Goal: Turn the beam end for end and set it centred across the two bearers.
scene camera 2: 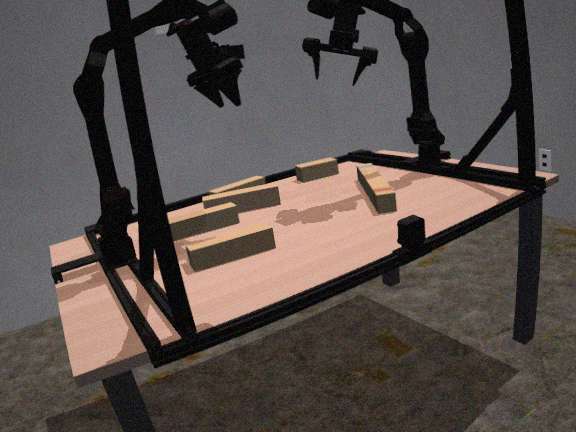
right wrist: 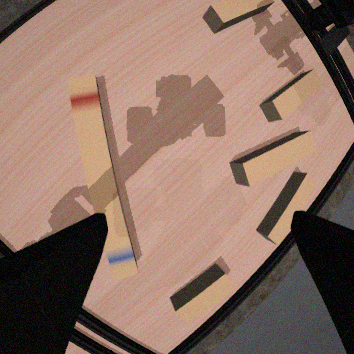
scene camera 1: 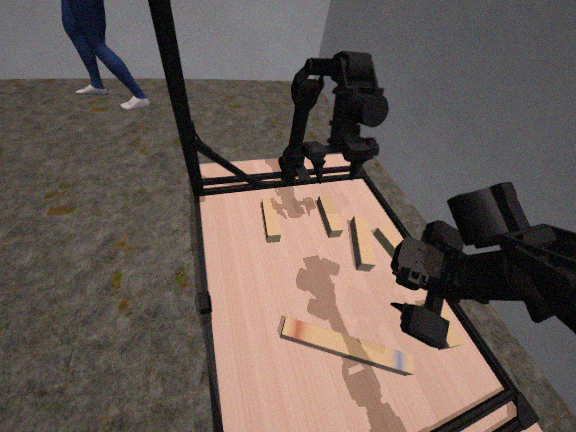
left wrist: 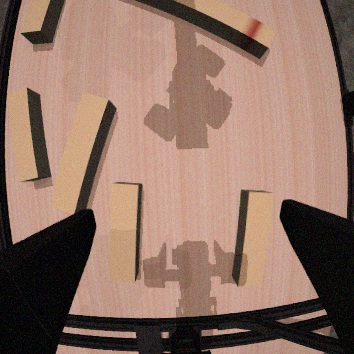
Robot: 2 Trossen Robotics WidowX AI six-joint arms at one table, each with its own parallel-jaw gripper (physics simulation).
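Where they show: left gripper, fingertip midpoint: (scene camera 2: pixel 230 106) (scene camera 1: pixel 335 181) (left wrist: pixel 188 214); right gripper, fingertip midpoint: (scene camera 2: pixel 335 82) (right wrist: pixel 201 222); left arm's base, link origin: (scene camera 2: pixel 119 262) (right wrist: pixel 312 21) (scene camera 1: pixel 287 177) (left wrist: pixel 184 337); right arm's base, link origin: (scene camera 2: pixel 430 163).
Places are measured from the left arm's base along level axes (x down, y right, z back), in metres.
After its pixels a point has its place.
The beam (scene camera 1: pixel 325 339) {y 0.090, x -0.025, z -0.626 m} (scene camera 2: pixel 376 186) {y 0.116, x -0.025, z -0.596 m} (left wrist: pixel 230 17) {y 0.108, x -0.025, z -0.607 m} (right wrist: pixel 92 150) {y 0.081, x -0.025, z -0.630 m} is a long pale wooden bar with a red band near one end and a blue band near the other. It lies flat on the table, red end at the left in scene camera 1. Two near-parallel wooden blocks, which look like the bearers, stand apart at the far end: one bearer (scene camera 1: pixel 270 220) {y 0.134, x -0.025, z -0.231 m} (scene camera 2: pixel 230 247) {y 0.148, x -0.009, z -0.199 m} (left wrist: pixel 255 225) {y 0.125, x -0.025, z -0.237 m} and the other bearer (scene camera 1: pixel 329 216) {y -0.082, x -0.025, z -0.253 m} (scene camera 2: pixel 202 220) {y -0.074, x -0.011, z -0.225 m} (left wrist: pixel 125 215) {y -0.088, x -0.025, z -0.265 m}. My left gripper (scene camera 2: pixel 230 105) {y 0.000, x -0.264, z -0.314 m} (left wrist: pixel 188 214) {y 0.000, x -0.264, z -0.314 m} is open above the bearers' end. My right gripper (scene camera 2: pixel 335 81) {y 0.000, x -0.277, z -0.600 m} (right wrist: pixel 201 222) {y 0.000, x -0.277, z -0.600 m} is open, high above the table.
Three more wooden blocks lie along one long side: one block (scene camera 1: pixel 361 242) {y -0.145, x -0.031, z -0.383 m} (left wrist: pixel 82 150) {y -0.152, x -0.031, z -0.373 m} (right wrist: pixel 280 155) {y -0.158, x -0.031, z -0.376 m}, a second block (left wrist: pixel 22 135) {y -0.275, x -0.025, z -0.410 m} (right wrist: pixel 285 210) {y -0.263, x -0.025, z -0.433 m} and a third block (scene camera 2: pixel 316 170) {y -0.245, x -0.008, z -0.665 m} (right wrist: pixel 205 295) {y -0.258, x -0.028, z -0.676 m}. A black frame with tall posts borders the table. A small black box (scene camera 2: pixel 411 232) {y 0.383, x -0.016, z -0.446 m} sits on its rail.
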